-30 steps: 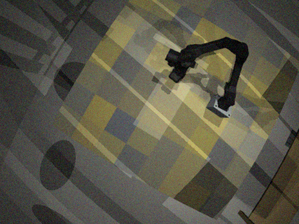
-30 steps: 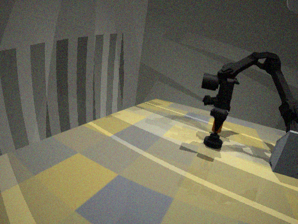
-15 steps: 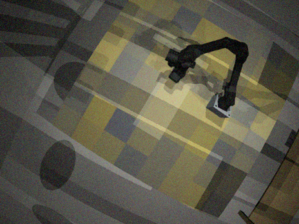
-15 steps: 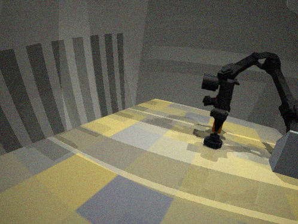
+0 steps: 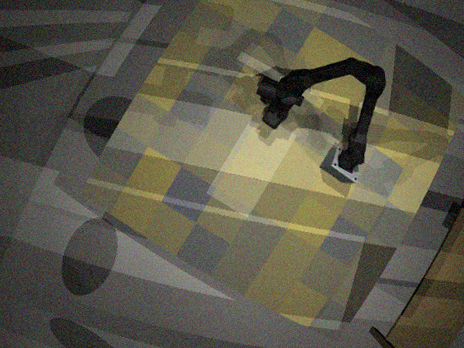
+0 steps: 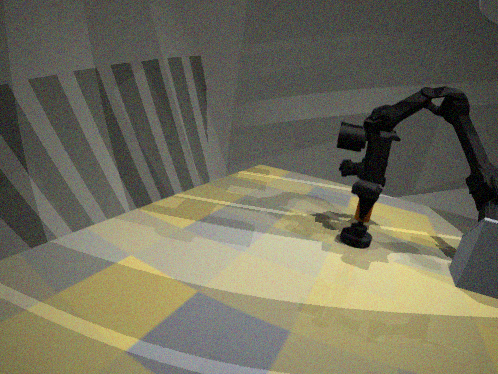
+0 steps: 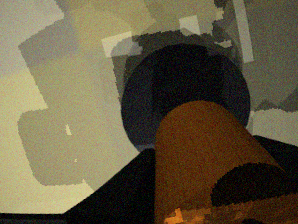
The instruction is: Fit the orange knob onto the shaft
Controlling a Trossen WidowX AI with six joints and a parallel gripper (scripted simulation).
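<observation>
Right now the orange knob is 2 cm above my gripper tip. The rest, counted from my gripper tip: round dark pedestal 4 cm below.
</observation>
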